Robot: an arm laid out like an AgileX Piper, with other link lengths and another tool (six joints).
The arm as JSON. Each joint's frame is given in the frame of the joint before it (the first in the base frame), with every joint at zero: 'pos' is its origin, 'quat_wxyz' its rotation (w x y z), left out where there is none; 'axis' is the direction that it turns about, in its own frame. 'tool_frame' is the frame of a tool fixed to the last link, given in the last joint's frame.
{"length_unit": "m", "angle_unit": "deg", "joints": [
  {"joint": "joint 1", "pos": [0.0, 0.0, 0.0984], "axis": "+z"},
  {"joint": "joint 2", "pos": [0.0, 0.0, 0.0], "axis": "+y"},
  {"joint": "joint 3", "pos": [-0.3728, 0.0, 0.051], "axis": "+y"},
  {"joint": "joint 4", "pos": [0.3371, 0.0, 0.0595], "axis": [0.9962, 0.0, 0.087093]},
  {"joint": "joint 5", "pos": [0.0, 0.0, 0.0], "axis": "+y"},
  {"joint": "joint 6", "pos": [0.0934, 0.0, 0.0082], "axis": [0.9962, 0.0, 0.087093]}
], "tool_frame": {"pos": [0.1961, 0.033, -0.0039], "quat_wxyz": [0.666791, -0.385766, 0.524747, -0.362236]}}
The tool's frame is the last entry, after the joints.
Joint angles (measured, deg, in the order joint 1, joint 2, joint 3, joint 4, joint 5, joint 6), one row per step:
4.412 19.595 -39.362 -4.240 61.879 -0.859
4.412 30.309 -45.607 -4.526 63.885 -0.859
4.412 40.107 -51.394 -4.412 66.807 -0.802
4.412 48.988 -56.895 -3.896 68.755 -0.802
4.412 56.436 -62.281 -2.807 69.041 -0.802
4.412 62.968 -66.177 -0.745 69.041 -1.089
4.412 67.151 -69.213 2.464 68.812 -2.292
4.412 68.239 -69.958 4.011 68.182 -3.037
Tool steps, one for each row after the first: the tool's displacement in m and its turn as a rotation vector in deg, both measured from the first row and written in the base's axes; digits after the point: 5 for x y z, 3 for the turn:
0.02732 0.00046 0.01204 -0.703 6.434 -0.251
0.05311 0.00262 0.01516 -1.020 13.351 -0.449
0.08293 0.00720 0.01734 -0.917 18.700 -0.394
0.11803 0.01519 0.02422 -0.082 21.123 -0.024
0.14846 0.02747 0.02026 1.471 23.903 0.871
0.16990 0.04421 0.02146 3.663 24.999 2.842
0.17749 0.05190 0.02289 4.669 24.764 3.904

